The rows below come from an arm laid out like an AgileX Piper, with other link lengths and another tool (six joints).
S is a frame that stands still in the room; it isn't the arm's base.
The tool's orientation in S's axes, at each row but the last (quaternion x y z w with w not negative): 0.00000 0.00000 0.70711 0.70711; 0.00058 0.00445 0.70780 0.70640; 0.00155 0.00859 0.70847 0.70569; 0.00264 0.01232 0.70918 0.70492
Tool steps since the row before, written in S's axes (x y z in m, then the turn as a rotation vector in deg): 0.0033 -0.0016 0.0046 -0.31 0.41 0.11; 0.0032 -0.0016 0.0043 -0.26 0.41 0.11; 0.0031 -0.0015 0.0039 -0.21 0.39 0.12; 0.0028 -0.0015 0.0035 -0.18 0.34 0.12
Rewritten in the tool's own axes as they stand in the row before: -0.0016 -0.0033 0.0046 0.41 0.31 0.11; -0.0016 -0.0032 0.0043 0.41 0.26 0.11; -0.0016 -0.0030 0.0039 0.39 0.21 0.12; -0.0016 -0.0027 0.0035 0.34 0.18 0.12
